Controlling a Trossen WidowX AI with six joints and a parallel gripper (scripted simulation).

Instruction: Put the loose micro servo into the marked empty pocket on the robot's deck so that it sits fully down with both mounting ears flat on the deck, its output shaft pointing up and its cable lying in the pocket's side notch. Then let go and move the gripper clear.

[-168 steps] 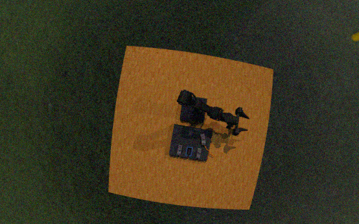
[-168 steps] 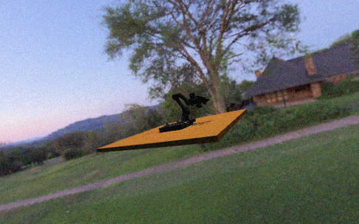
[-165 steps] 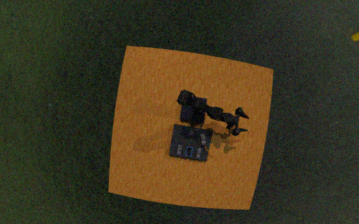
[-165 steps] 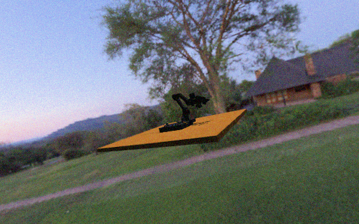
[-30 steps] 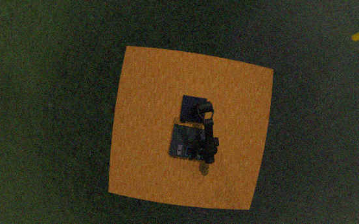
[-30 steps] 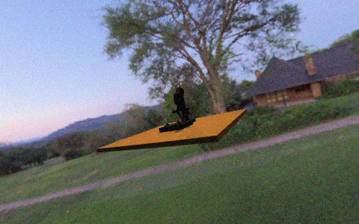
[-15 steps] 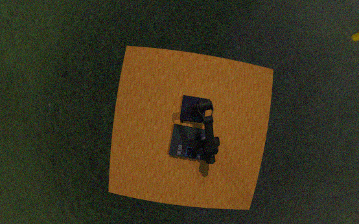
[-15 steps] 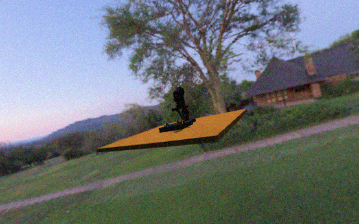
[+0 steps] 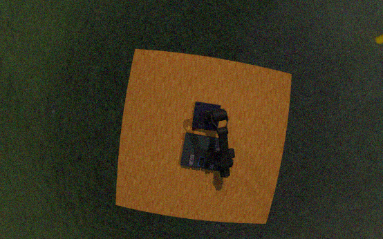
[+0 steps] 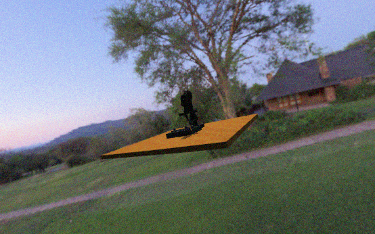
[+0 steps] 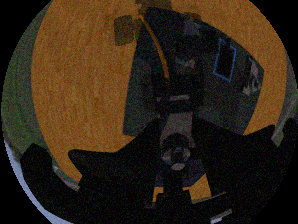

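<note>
The robot deck lies 100 mm below my gripper tip, 80 mm to the right of it and 30 mm behind it.
</note>
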